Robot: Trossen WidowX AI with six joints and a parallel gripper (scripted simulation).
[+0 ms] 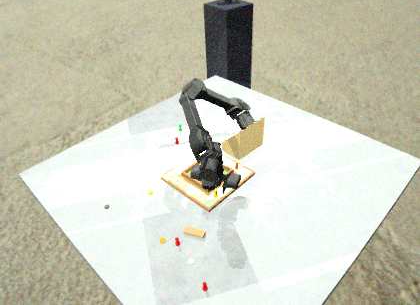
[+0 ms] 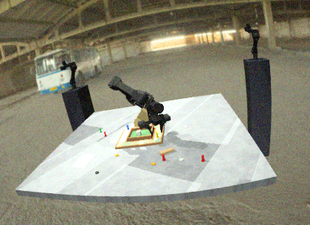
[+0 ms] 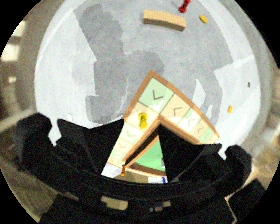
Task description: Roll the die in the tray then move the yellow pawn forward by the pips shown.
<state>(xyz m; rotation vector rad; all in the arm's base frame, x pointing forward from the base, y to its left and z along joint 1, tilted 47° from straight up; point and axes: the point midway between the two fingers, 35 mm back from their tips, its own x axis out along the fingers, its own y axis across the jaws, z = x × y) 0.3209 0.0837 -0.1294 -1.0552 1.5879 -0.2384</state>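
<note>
The yellow pawn is 10 mm ahead of my gripper tip. From my gripper tip the other things lie so: green tray: 120 mm to the right, 50 mm behind, 20 mm below; orange pawn: 170 mm behind, 70 mm to the right; white die: 130 mm to the right, 50 mm behind, 10 mm below.
</note>
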